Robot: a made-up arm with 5 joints.
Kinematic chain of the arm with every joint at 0, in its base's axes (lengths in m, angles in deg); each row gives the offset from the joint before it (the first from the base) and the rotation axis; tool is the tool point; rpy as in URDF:
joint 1: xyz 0.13 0 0.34 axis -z
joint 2: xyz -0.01 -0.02 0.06 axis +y
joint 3: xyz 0.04 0 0.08 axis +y
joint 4: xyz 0.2 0.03 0 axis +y
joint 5: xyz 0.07 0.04 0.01 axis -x
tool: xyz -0.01 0 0.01 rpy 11.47 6.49 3.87
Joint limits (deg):
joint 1: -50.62..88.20
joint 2: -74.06..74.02
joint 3: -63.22..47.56
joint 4: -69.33..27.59
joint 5: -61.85..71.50
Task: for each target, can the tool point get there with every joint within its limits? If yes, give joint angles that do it. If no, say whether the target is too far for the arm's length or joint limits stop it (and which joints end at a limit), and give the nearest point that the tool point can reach.
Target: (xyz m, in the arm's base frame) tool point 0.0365 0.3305 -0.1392
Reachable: no: too far | nearest point 0.1700 0.1425 0.1286 | short by 0.353 m
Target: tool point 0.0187 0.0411 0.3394
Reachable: no: joint limits stop it (at a limit: joint 2, joint 3, joint 4, joint 5) | nearest point 0.0427 0.0322 0.1711 | short by 0.170 m
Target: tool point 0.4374 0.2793 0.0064
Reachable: no: too far | nearest point 0.3197 0.1723 0.1852 | short by 0.239 m
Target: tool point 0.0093 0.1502 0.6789
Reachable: yes | joints 35.99 -58.82 -50.65 -38.64 3.30
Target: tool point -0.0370 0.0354 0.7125
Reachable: yes | joints -7.28 -62.39 -45.14 -4.04 38.69
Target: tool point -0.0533 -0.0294 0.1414
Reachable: no: joint limits stop it (at a limit: joint 2, joint 3, joint 4, joint 5) | nearest point 0.0381 -0.0147 0.1711 | short by 0.097 m
